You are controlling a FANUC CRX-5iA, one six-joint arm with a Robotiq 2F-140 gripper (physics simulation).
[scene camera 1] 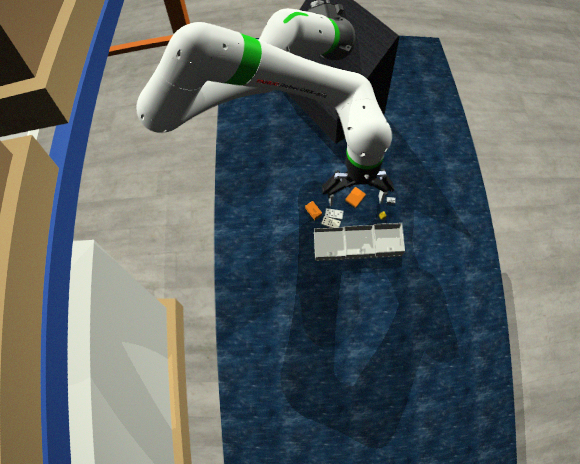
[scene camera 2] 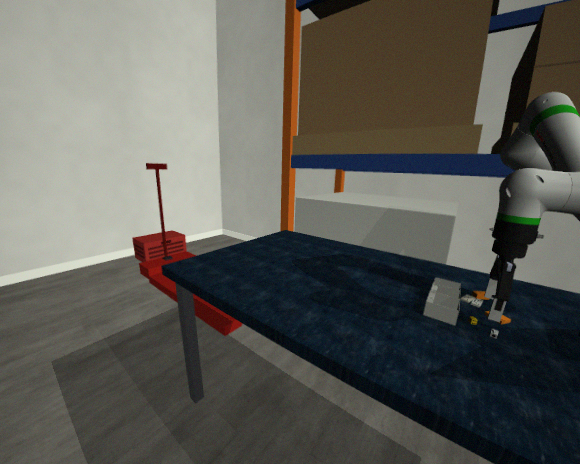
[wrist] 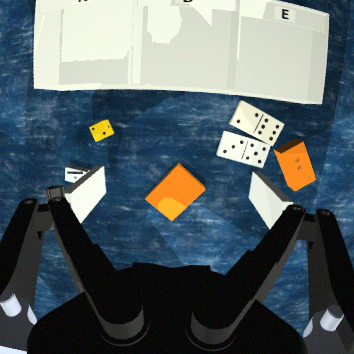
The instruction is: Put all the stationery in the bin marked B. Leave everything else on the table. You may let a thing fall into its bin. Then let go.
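Places are measured from the arm's base along level axes (x ahead, y left, z up), in millimetres.
Where they show: gripper, fingertip midpoint: [scene camera 1: 356, 200] [scene camera 2: 491, 308] [wrist: 177, 181]; arm's base, origin of the base link: [scene camera 1: 334, 37].
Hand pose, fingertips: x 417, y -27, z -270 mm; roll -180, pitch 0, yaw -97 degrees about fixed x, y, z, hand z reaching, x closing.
Observation:
Each offset is from my fingertips to the top centre of the thing. "spot": to the spot under its first point. Level surfaces: height alone.
My gripper [scene camera 1: 356, 198] [scene camera 2: 494, 303] [wrist: 177, 181] is open and empty, low over the table. A plain orange block @(dx -19, dy +5, dz -17 mm) [scene camera 1: 355, 197] [scene camera 2: 505, 319] [wrist: 175, 187] lies between its spread fingers, with gaps on both sides. A small white piece with a dark slot @(dx +10, dy +109, dz -16 mm) [scene camera 1: 391, 200] [scene camera 2: 494, 333] [wrist: 73, 173] lies beside one finger, partly hidden in the wrist view. A second orange block @(dx +0, dy -126, dz -9 mm) [scene camera 1: 313, 210] [scene camera 2: 481, 295] [wrist: 296, 166] with small dark marks lies outside the other finger. Bin B @(dx +124, dy -19, dz +19 mm) [scene camera 1: 360, 242] [wrist: 187, 60] is the middle compartment; its label is cut off at the wrist view's edge.
Bin E @(spot: dx +107, dy -101, dz -20 mm) [scene camera 1: 329, 243] [wrist: 280, 60] and another bin @(spot: dx +129, dy +72, dz -20 mm) [scene camera 1: 389, 239] [wrist: 95, 37] flank bin B. Two dominoes @(dx +46, dy -84, dz -20 mm) [wrist: 257, 123] @(dx +21, dy -69, dz -20 mm) [wrist: 243, 149] lie near bin E. A yellow spotted piece @(dx +55, dy +71, dz -11 mm) [scene camera 1: 382, 215] [scene camera 2: 473, 320] [wrist: 101, 130] lies on the other side. The blue table @(dz -27 mm) [scene camera 1: 260, 300] [scene camera 2: 250, 270] carries them.

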